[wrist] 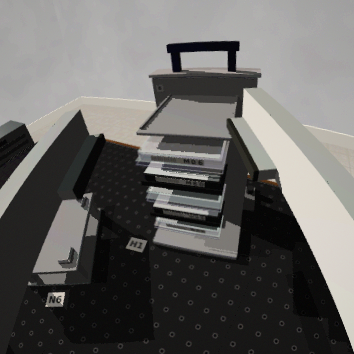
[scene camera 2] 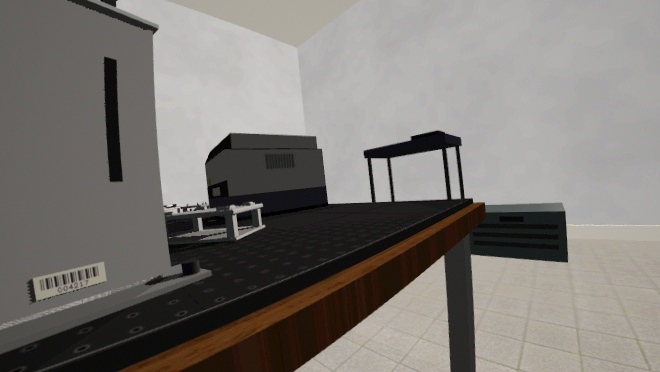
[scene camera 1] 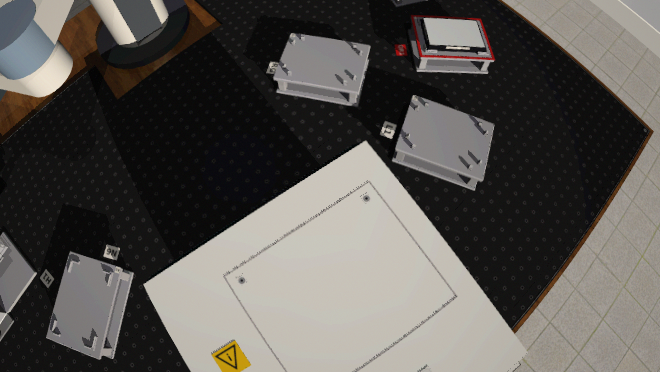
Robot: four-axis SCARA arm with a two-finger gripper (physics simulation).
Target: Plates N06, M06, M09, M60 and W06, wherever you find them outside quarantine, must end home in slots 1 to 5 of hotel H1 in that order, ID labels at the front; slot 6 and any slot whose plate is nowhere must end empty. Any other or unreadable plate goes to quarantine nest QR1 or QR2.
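Frame: origin at the arm's base, x left, y ahead, z down, level; metres.
Seen in the pictures: gripper, fingertip midpoint: [wrist: 162, 114]; arm's base at its link origin: [scene camera 1: 143, 30].
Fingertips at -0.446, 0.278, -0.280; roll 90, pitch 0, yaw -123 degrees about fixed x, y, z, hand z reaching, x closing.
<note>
Pixels of each thing's top centre, then the offset from my fingertips to it, as dx, dy, dz. "*": a spot on its surface instead.
- uppermost plate at its top centre: [wrist: 191, 124] -0.107, +0.043, +0.065
- low clear plate at its top centre: [wrist: 196, 191] -0.107, +0.043, +0.170
- black plate with a white top, top centre: [scene camera 1: 454, 32] +0.912, +0.289, +0.203
- red-rimmed quarantine nest at its top centre: [scene camera 1: 453, 34] +0.912, +0.289, +0.211
- Nest N6 at its top centre: [scene camera 1: 80, 303] [wrist: 52, 226] [scene camera 2: 210, 206] +0.036, +0.244, +0.211
- Nests RG at its top centre: [scene camera 1: 322, 57] +0.659, +0.167, +0.207
- L1 at its top centre: [scene camera 1: 449, 133] [scene camera 2: 204, 202] +0.714, +0.436, +0.207
- large white housing at its top centre: [scene camera 1: 332, 330] [scene camera 2: 260, 144] +0.348, +0.544, +0.015
- grey cabinet at a spot on its surface: [scene camera 2: 65, 150] * -0.198, +0.069, +0.150
- grey device at a spot on its surface: [scene camera 2: 265, 175] * +0.207, +0.471, +0.144
My gripper [wrist: 162, 114] is shut in the wrist view: its fingers are drawn in, with a gap and nothing held between them. Beyond them stands hotel H1 [wrist: 195, 116] [scene camera 1: 17, 281], with its bare top shelf above a stack of several plates. The uppermost plate [wrist: 192, 161], clear, reads M06. Below it are a black-banded plate [wrist: 185, 181], a clear plate [wrist: 210, 194], another black-banded plate [wrist: 187, 215] and a low clear plate [wrist: 189, 228]; their labels are unreadable here. A black plate with a white top [scene camera 1: 455, 34] sits on the red-rimmed quarantine nest [scene camera 1: 452, 57].
Nest N6 [scene camera 1: 85, 305] [wrist: 65, 230] stands beside H1 and holds no plate. Nests RG [scene camera 1: 325, 60] and L1 [scene camera 1: 445, 135] are bare. A large white housing [scene camera 1: 340, 280] stands between the nests. A grey cabinet [scene camera 2: 65, 150] and a grey device [scene camera 2: 265, 175] stand on the table.
</note>
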